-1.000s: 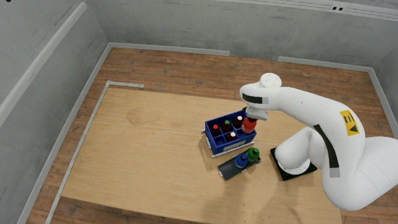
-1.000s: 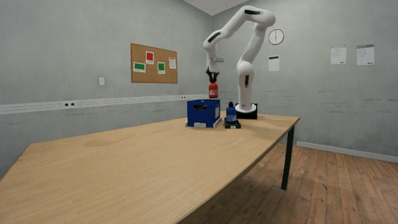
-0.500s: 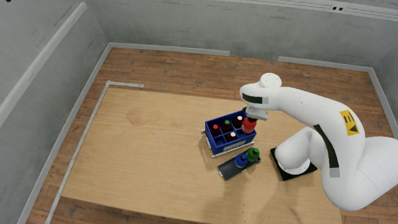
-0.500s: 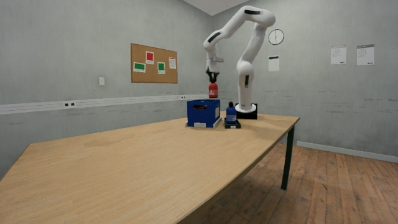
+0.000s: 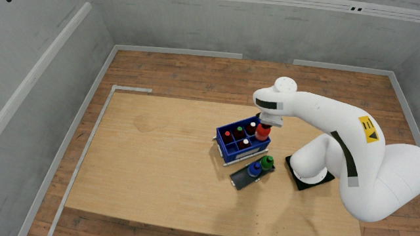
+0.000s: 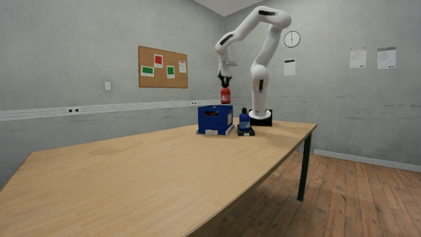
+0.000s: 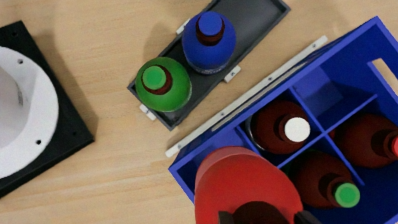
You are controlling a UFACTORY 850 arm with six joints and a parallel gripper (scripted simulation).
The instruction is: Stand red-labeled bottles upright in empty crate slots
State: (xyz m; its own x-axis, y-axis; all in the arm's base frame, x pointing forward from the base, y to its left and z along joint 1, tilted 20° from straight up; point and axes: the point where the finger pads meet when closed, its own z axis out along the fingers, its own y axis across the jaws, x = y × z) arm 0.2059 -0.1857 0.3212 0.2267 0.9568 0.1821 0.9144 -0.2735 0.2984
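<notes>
Right now my hand is 7 cm above the red-labeled bottle. From my hand the other things lie so: blue-labeled bottle (2 cm ahead, 17 cm to the left, 25 cm below); then green-labeled bottle (6 cm behind, 13 cm to the left, 25 cm below); then blue crate (10 cm ahead, 1 cm to the right, 25 cm below).
</notes>
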